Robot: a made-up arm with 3 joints. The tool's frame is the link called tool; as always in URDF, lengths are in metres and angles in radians. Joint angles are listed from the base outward.
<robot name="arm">
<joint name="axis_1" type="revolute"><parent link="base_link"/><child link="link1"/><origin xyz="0 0 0.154" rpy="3.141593 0 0"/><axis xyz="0 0 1"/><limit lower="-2.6" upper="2.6"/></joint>
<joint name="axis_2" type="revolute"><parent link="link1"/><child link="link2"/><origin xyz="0.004 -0.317 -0.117" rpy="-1.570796 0 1.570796"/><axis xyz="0 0 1"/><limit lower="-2.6" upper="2.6"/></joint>
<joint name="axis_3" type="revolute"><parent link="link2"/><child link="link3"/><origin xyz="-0.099 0.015 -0.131" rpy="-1.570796 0 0"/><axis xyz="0 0 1"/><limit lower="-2.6" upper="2.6"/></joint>
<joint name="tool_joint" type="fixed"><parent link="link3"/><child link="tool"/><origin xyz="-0.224 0.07 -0.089" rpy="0 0 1.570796"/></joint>
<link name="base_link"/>
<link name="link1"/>
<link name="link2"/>
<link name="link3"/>
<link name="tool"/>
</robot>
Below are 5 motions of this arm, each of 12 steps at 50 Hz.
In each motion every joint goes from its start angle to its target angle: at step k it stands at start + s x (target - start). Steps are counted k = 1, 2, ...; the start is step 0. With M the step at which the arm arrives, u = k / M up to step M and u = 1 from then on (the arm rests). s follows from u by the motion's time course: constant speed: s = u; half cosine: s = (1 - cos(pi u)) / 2; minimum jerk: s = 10 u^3 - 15 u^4 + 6 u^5.
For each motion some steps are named. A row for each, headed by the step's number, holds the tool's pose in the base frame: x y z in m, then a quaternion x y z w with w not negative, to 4 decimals.
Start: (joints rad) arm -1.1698 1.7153 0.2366
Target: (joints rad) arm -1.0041 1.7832 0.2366
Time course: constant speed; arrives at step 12
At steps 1, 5, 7, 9, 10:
1: -0.1169 0.2160 -0.0473 -0.6794 -0.3364 0.4182 0.5003
5: -0.0984 0.2188 -0.0445 -0.6951 -0.3206 0.3989 0.5049
7: -0.0892 0.2198 -0.0430 -0.7028 -0.3124 0.3893 0.5069
9: -0.0800 0.2204 -0.0415 -0.7104 -0.3041 0.3796 0.5087
10: -0.0754 0.2205 -0.0407 -0.7141 -0.2999 0.3748 0.5096

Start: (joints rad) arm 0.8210 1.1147 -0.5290
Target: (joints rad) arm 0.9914 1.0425 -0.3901
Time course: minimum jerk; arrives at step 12
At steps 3, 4, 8, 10, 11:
3: 0.4775 0.0175 0.0058 -0.5189 0.0848 -0.5326 0.6632
4: 0.4786 0.0127 0.0039 -0.5142 0.0927 -0.5350 0.6639
8: 0.4840 -0.0133 -0.0050 -0.4865 0.1337 -0.5479 0.6673
10: 0.4854 -0.0211 -0.0073 -0.4775 0.1452 -0.5517 0.6682
11: 0.4857 -0.0225 -0.0077 -0.4759 0.1471 -0.5524 0.6684

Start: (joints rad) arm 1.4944 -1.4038 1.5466
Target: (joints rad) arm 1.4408 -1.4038 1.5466
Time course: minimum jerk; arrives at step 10
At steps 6, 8, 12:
6: 0.4065 0.1339 0.4307 0.0443 -0.6442 0.0339 0.7629
8: 0.4046 0.1396 0.4307 0.0487 -0.6438 0.0392 0.7626
12: 0.4041 0.1408 0.4307 0.0497 -0.6438 0.0404 0.7625

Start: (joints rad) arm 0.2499 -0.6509 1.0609
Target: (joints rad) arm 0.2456 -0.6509 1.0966
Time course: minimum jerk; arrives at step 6
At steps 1, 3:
1: 0.1166 0.5647 0.3753 0.2534 -0.1950 0.3744 0.8704
3: 0.1123 0.5635 0.3736 0.2519 -0.1969 0.3825 0.8669

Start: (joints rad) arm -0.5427 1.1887 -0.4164
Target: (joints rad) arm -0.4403 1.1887 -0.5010
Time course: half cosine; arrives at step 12
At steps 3, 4, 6, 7, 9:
3: 0.0757 0.4496 -0.0105 -0.4971 -0.2577 0.0410 0.8275
4: 0.0820 0.4491 -0.0092 -0.4974 -0.2573 0.0329 0.8279
6: 0.0973 0.4475 -0.0061 -0.4980 -0.2561 0.0136 0.8284
7: 0.1052 0.4464 -0.0044 -0.4982 -0.2556 0.0036 0.8285
9: 0.1187 0.4442 -0.0015 -0.4988 -0.2546 -0.0138 0.8284

